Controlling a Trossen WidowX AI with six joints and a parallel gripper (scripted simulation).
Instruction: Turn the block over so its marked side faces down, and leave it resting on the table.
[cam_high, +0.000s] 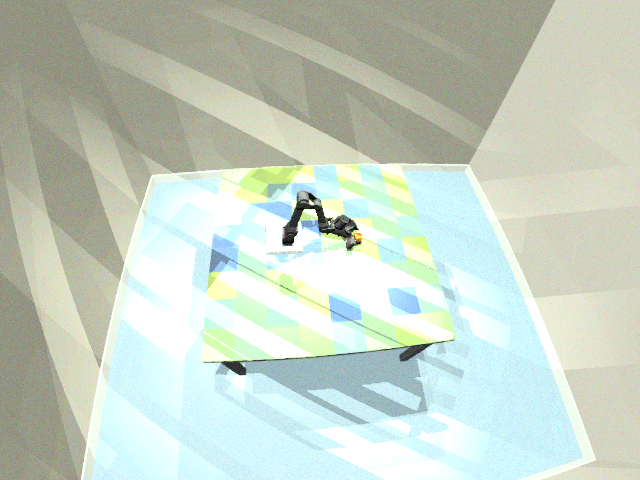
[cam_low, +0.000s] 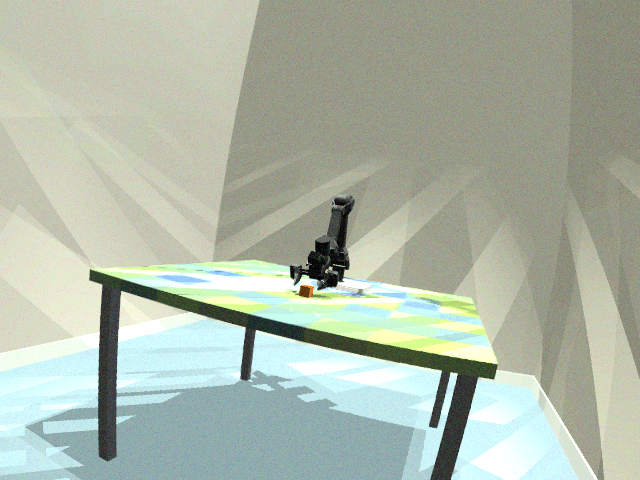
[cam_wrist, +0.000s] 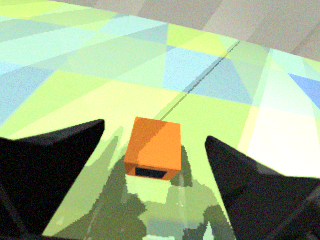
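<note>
The block lies 20 mm behind my gripper tip and 10 mm below it.
</note>
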